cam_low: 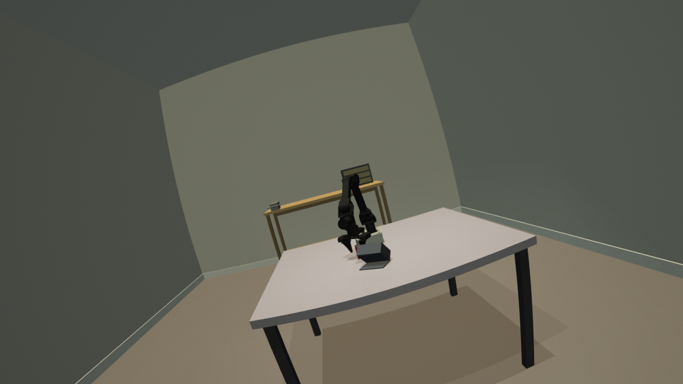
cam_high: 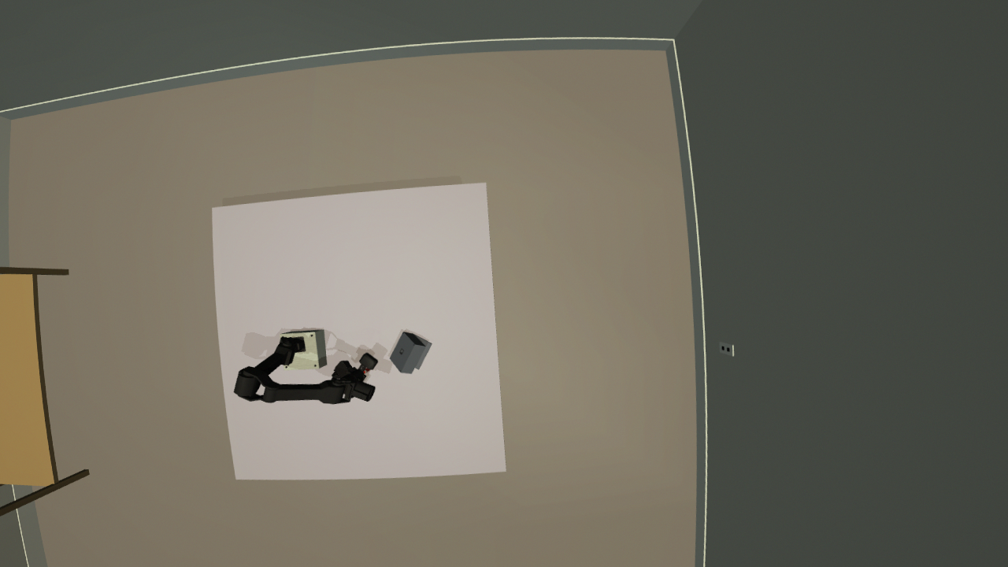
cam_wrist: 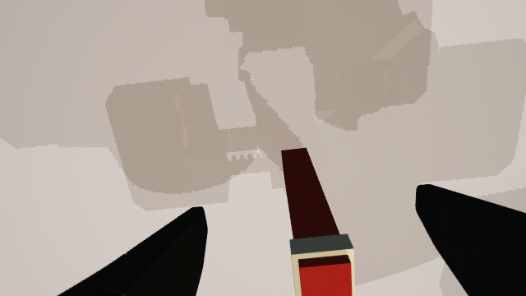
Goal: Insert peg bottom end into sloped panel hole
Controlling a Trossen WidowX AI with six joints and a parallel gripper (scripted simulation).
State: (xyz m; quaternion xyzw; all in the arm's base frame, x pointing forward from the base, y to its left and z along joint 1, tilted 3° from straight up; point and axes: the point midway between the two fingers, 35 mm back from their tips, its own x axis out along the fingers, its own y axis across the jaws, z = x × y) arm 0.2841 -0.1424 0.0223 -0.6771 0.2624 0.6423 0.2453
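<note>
Right now the grey sloped panel block is 19 cm ahead of my gripper tip, 6 cm to the left of it and 2 cm above it. From my gripper tip the other things lie so: red peg (2 cm above).
</note>
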